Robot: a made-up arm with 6 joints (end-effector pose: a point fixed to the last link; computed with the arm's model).
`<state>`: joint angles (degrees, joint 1 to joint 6).
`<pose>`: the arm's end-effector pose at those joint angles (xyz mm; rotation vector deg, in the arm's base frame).
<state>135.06 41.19 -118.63 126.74 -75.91 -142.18</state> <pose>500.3 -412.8 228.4 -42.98 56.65 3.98</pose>
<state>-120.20 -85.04 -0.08 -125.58 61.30 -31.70</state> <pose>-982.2 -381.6 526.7 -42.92 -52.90 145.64</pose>
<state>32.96 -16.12 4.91 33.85 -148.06 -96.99</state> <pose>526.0 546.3 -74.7 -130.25 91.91 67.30</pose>
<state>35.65 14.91 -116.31 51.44 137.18 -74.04</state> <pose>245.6 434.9 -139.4 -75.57 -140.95 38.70</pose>
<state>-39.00 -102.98 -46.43 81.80 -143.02 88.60</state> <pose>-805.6 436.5 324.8 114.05 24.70 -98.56</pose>
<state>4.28 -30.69 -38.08 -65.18 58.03 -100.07</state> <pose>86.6 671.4 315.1 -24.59 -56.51 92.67</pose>
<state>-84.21 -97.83 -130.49 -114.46 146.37 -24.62</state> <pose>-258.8 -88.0 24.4 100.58 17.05 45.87</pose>
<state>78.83 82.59 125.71 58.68 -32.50 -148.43</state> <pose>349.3 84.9 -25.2 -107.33 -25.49 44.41</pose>
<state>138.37 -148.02 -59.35 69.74 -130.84 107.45</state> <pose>806.3 -493.9 -102.2 -33.01 148.08 -1.06</pose>
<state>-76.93 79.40 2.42 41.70 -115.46 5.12</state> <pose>-268.4 78.0 -268.6 69.31 87.38 17.43</pose>
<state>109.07 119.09 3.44 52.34 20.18 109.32</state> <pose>562.3 -486.1 -407.9 -120.78 -124.15 13.28</pose>
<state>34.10 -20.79 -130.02 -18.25 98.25 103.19</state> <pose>315.1 831.2 -158.4 -114.93 -18.12 -30.28</pose>
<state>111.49 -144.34 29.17 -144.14 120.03 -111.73</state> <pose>584.7 2.1 265.7 -89.42 -7.09 29.11</pose>
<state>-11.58 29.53 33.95 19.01 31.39 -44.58</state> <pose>47.8 972.0 266.9 -49.19 -27.87 1.83</pose>
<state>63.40 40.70 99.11 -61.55 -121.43 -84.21</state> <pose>824.1 41.9 143.0 49.50 23.71 83.22</pose>
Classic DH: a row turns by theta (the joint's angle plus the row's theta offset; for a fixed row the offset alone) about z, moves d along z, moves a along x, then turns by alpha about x. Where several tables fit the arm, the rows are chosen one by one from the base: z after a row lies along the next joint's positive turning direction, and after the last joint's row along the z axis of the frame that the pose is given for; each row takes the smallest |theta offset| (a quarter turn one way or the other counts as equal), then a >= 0, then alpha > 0; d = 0 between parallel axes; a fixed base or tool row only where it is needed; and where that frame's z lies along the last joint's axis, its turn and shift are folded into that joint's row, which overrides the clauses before.
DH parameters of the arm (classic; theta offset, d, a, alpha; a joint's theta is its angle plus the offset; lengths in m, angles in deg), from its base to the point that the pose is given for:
base (fixed): 0 0 0 180
joint 1: 0 -0.1028 0.1065 90
joint 2: 0 0.6241 0.0982 -90
joint 3: 0 0.0128 0.0612 -90
joint 4: 90 -0.0893 0.0004 -90
joint 5: 0 -0.0932 0.1329 -90
joint 6: -90 -0.0383 0.0695 -90
tool (fixed): 180 0.3495 0 0

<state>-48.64 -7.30 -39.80 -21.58 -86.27 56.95</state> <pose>-19.0 949.2 24.6 20.53 114.41 89.68</pose>
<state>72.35 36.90 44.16 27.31 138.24 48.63</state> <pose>736.4 -393.9 -421.2 72.28 -121.36 52.71</pose>
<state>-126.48 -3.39 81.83 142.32 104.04 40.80</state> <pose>-1064.4 82.1 345.2 26.72 -52.74 -77.03</pose>
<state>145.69 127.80 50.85 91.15 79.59 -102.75</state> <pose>523.3 -424.3 117.7 -36.98 26.65 -9.55</pose>
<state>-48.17 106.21 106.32 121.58 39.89 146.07</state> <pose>-259.2 744.9 -82.4 -78.07 0.80 -80.29</pose>
